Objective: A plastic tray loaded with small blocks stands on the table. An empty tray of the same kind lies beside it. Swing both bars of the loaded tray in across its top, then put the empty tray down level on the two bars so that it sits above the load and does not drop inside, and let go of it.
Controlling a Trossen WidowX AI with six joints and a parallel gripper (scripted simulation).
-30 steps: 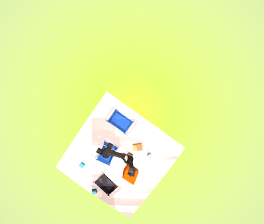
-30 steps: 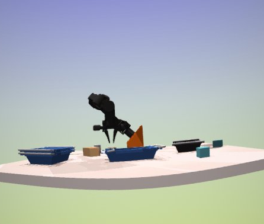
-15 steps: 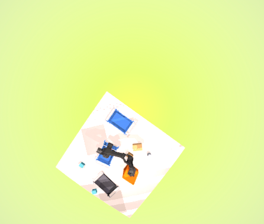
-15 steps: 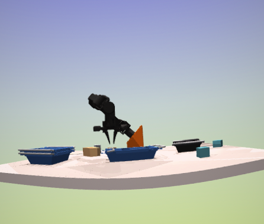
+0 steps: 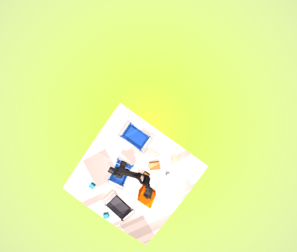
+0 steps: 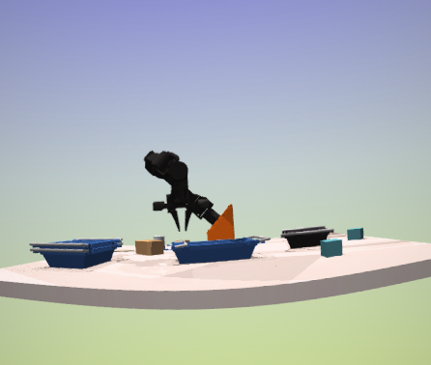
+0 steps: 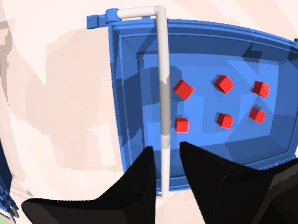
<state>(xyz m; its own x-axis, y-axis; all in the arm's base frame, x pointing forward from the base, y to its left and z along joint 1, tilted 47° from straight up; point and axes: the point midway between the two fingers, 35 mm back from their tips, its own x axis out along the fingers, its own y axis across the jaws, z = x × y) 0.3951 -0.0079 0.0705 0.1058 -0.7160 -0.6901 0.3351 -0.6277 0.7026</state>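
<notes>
Now: the black tray 290 mm behind my gripper tip, 440 mm to the left of it and 60 mm below it. From my gripper tip the other things lie so: small grey cylinder: 460 mm behind, 250 mm to the right, 70 mm below; box: 270 mm behind, 230 mm to the right, 70 mm below.
</notes>
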